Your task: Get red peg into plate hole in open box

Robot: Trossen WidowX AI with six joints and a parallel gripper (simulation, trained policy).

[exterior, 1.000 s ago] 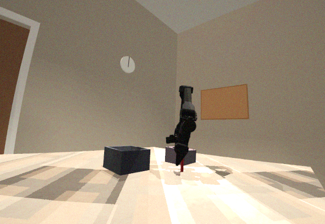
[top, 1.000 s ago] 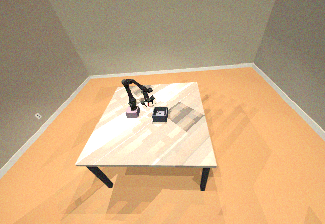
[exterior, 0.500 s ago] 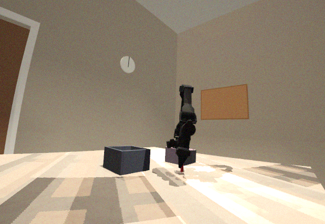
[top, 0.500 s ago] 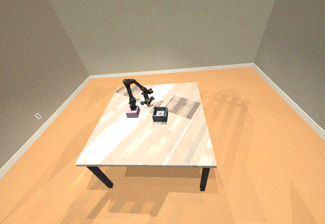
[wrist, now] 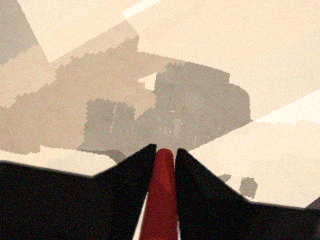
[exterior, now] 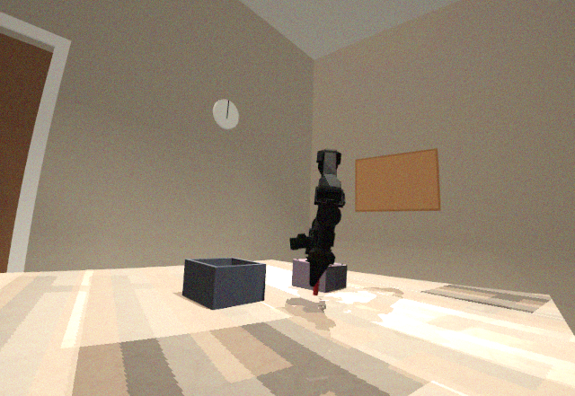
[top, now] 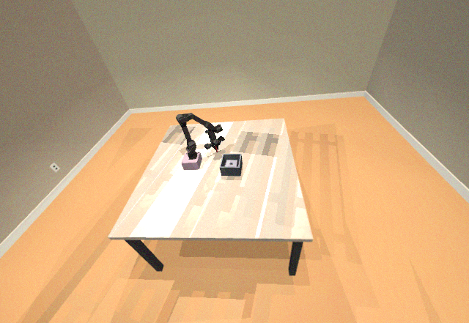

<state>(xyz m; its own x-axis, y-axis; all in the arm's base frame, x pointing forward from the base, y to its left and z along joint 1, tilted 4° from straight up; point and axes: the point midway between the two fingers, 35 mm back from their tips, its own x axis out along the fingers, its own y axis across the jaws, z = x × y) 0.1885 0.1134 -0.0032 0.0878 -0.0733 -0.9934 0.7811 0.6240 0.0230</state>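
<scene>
My gripper tip is 19 cm to the left of the light plate and 14 cm short of it. Round my gripper tip: dark blue box 19 cm to the right, 14 cm ahead, 2 cm below; red peg 2 cm above, 1 cm to the left, 1 cm behind.
</scene>
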